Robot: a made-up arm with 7 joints.
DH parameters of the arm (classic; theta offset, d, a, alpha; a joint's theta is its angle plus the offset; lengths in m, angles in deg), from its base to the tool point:
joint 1: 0 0.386 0 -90
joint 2: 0 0 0 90
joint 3: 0 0.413 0.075 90
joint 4: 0 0 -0.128 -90
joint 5: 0 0.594 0 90
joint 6: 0 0 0.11 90
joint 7: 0 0 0 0
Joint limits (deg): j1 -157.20..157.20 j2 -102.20..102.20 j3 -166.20..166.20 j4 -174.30..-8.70 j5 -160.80..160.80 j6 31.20..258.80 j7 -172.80..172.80
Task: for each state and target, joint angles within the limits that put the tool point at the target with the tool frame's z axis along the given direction. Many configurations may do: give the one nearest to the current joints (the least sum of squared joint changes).
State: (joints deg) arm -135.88 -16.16 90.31 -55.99 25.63 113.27 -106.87
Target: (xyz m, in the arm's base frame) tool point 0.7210 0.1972 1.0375 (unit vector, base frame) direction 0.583 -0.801 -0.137
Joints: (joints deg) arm -105.38 -56.07 64.23 -84.86 11.05 137.90 -106.87
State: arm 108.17 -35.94 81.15 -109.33 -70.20 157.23 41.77
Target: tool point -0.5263 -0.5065 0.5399 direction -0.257 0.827 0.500
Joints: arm 127.68 -66.60 80.19 -124.09 -56.45 99.79 41.77
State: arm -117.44 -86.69 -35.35 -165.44 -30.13 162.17 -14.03
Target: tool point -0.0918 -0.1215 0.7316 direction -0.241 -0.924 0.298
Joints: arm -106.73 -87.39 -17.99 -173.90 -33.22 194.68 -14.03
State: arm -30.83 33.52 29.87 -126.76 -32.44 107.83 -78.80
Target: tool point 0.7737 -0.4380 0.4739 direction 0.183 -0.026 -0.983
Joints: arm -54.03 27.18 27.22 -104.51 -12.13 138.42 -78.80
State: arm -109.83 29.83 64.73 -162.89 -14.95 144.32 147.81
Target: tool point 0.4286 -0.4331 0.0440 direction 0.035 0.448 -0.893
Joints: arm -90.87 51.23 35.35 -134.07 -28.16 152.57 147.81
